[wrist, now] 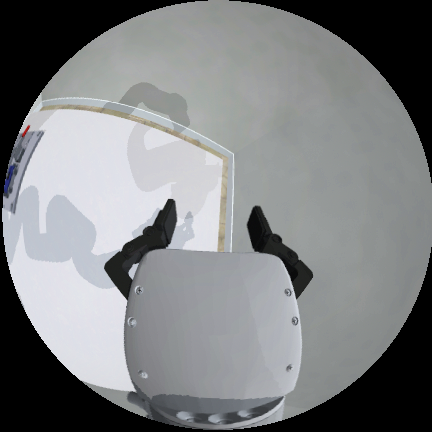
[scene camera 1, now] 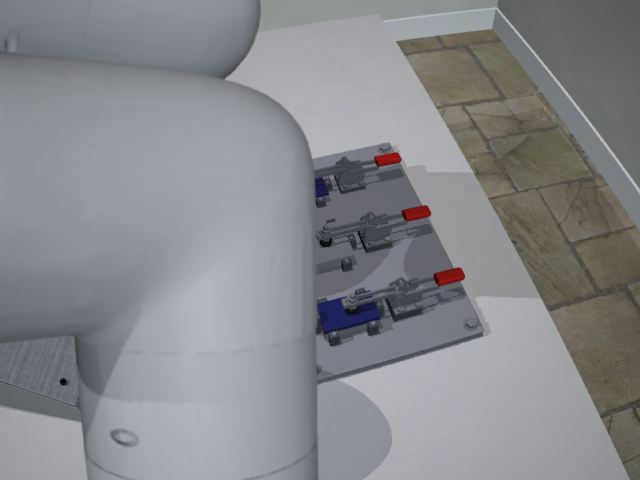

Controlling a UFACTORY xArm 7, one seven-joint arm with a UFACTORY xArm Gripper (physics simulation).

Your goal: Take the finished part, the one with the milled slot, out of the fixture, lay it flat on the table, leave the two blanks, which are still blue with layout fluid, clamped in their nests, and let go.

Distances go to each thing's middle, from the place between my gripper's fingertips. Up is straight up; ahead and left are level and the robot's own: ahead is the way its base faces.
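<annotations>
The fixture plate (scene camera 1: 441, 323) is 650 mm to the left of my hand, 180 mm below it and 50 mm ahead of it. As for the finished part (scene camera 1: 340, 249), my hand is 160 mm above it and 650 mm to the right of it.
</annotations>
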